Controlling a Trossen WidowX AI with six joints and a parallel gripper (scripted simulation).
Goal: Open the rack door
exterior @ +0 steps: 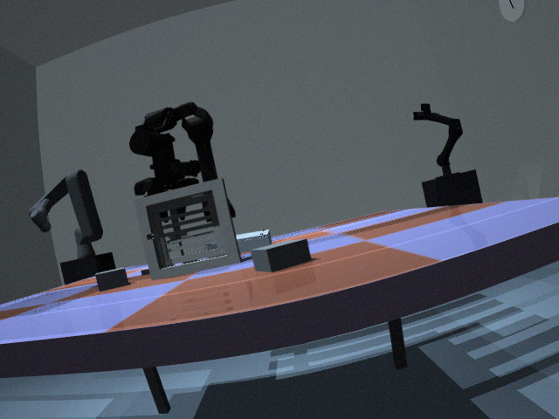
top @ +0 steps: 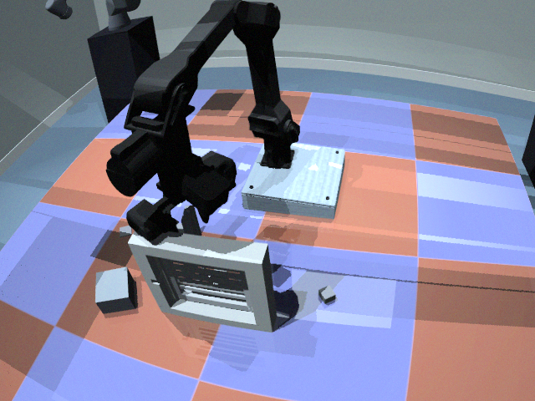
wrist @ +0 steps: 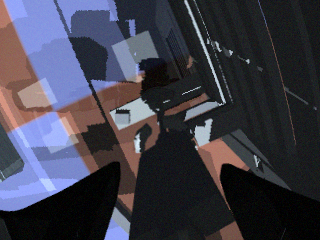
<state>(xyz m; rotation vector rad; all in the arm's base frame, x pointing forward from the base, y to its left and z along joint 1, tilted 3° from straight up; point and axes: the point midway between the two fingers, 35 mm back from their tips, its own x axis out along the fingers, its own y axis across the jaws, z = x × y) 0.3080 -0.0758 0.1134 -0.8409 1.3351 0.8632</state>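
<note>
Now: gripper tip 1 cm short of the small cube, 22 cm to the right of it and 11 cm above it. The rest, counted from my gripper tip: small flat tile (8 cm behind, 23 cm to the right, 12 cm below).
</note>
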